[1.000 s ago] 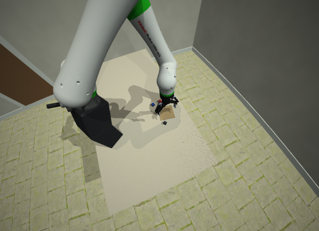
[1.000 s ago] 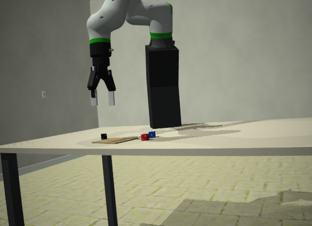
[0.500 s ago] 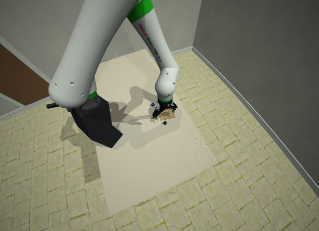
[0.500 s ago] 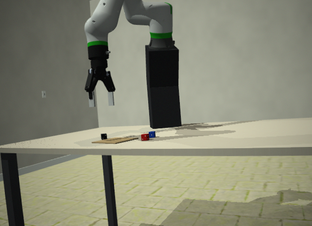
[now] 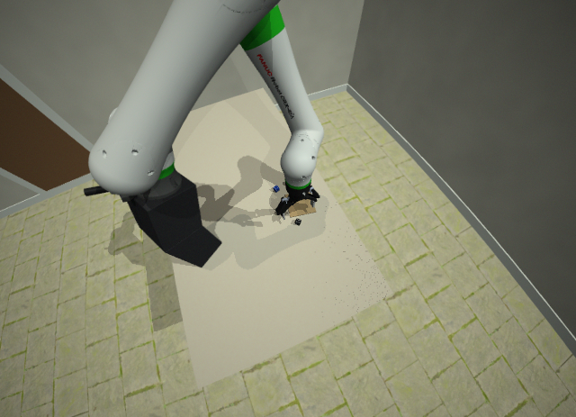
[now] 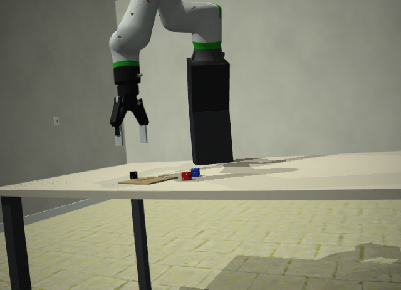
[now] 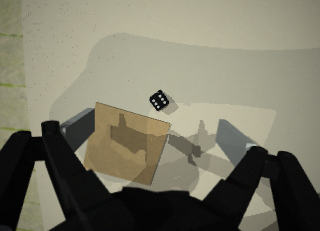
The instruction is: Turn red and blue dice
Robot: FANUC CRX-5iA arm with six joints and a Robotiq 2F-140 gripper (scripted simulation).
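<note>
Now: hand 12 cm above the black die and 1 cm to the left of it. Round my hand: red die 23 cm to the left, 12 cm below, 7 cm ahead; blue die 23 cm to the left, 12 cm below, 1 cm behind; brown mat 13 cm below, 9 cm to the left, 6 cm ahead.
</note>
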